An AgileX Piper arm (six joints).
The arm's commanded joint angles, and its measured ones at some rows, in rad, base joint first. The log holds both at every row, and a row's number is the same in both.
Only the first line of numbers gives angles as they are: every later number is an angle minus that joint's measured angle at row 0.
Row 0, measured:
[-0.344 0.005 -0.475 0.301 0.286 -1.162]
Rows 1 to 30, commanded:
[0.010 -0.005 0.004 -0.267 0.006 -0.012]
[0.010 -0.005 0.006 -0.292 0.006 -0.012]
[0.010 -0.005 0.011 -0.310 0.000 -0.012]
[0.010 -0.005 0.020 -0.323 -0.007 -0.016]
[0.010 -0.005 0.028 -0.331 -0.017 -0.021]
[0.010 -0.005 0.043 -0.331 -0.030 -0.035]
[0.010 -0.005 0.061 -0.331 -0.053 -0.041]
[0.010 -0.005 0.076 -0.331 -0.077 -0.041]
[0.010 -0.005 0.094 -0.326 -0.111 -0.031]
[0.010 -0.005 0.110 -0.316 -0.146 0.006]
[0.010 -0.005 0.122 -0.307 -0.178 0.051]
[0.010 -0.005 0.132 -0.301 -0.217 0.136]
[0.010 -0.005 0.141 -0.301 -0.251 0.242]
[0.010 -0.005 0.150 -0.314 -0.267 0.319]
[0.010 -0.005 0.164 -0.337 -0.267 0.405]
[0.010 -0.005 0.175 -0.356 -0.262 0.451]
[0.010 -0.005 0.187 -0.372 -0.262 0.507]
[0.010 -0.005 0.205 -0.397 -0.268 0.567]
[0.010 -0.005 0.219 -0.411 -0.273 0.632]
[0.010 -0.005 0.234 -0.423 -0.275 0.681]
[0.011 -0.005 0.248 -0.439 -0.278 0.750]
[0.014 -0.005 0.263 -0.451 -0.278 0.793]
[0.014 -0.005 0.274 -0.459 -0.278 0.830]
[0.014 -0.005 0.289 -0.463 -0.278 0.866]
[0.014 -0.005 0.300 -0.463 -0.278 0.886]
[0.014 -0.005 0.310 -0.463 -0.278 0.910]
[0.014 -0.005 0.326 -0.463 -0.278 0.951]
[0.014 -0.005 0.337 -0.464 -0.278 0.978]
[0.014 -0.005 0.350 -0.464 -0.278 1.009]
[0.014 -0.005 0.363 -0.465 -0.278 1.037]
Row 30, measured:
[0.011 -0.002 0.317 -0.451 -0.263 0.912]
